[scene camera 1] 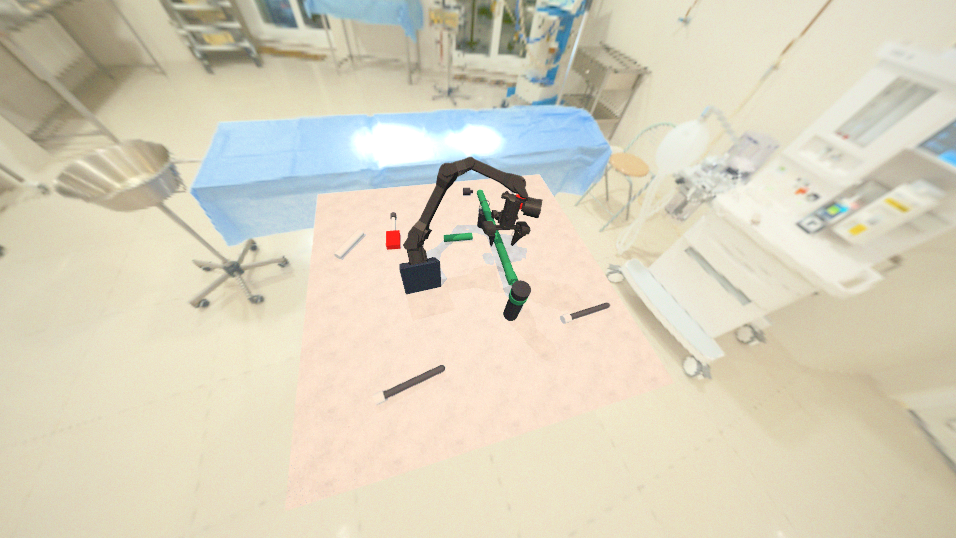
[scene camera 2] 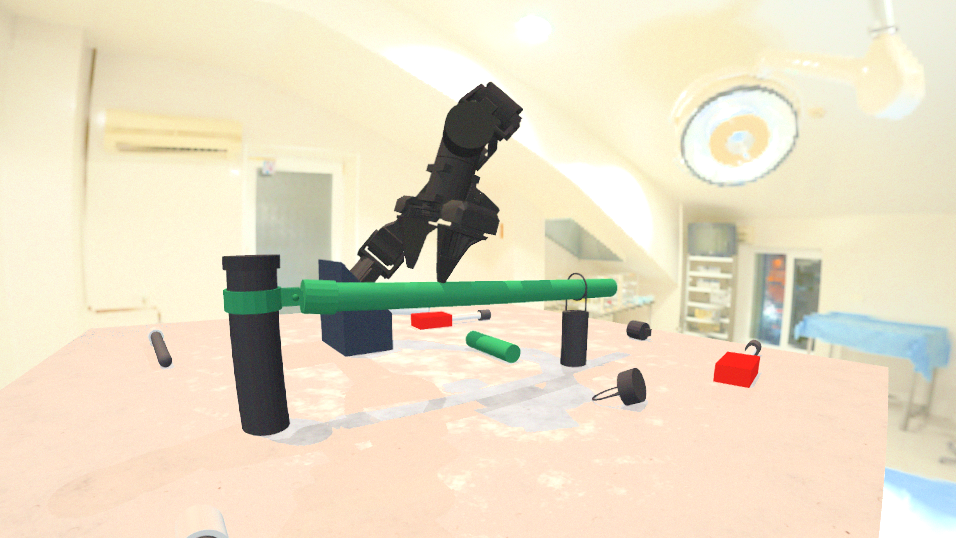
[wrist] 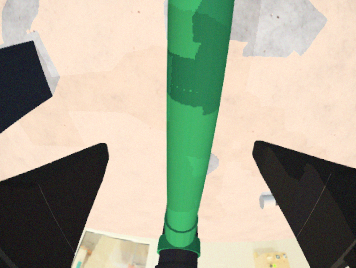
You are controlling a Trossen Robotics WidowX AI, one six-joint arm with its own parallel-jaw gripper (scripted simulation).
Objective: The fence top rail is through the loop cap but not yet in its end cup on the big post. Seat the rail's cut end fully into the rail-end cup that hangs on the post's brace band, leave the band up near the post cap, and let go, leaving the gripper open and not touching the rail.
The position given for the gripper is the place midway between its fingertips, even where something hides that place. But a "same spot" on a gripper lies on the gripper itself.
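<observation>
Gripper visible in scene camera 1, in scene camera 2 and in the wrist view [183, 149]. A single spot on the gripper appears at [scene camera 1: 518, 235] and at [scene camera 2: 437, 231].
</observation>
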